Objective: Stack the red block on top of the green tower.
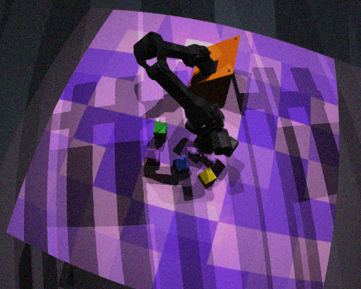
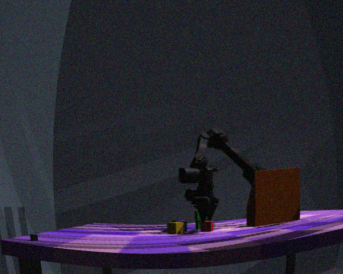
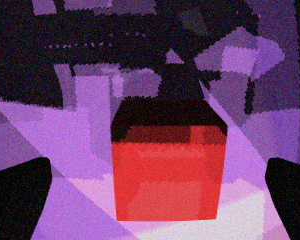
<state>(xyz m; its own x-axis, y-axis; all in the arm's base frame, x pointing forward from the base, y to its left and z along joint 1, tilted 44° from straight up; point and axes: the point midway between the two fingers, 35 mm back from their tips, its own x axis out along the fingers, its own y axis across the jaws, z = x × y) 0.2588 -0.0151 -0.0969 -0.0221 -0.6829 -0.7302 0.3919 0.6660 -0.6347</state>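
Now: gripper tip 20 mm above the red block. Also, from my gripper tip: yellow block: 120 mm ahead, 20 mm to the left, 20 mm below; blue block: 100 mm ahead, 80 mm to the right, 20 mm below; purple block: 190 mm to the right, 100 mm ahead, 20 mm below.
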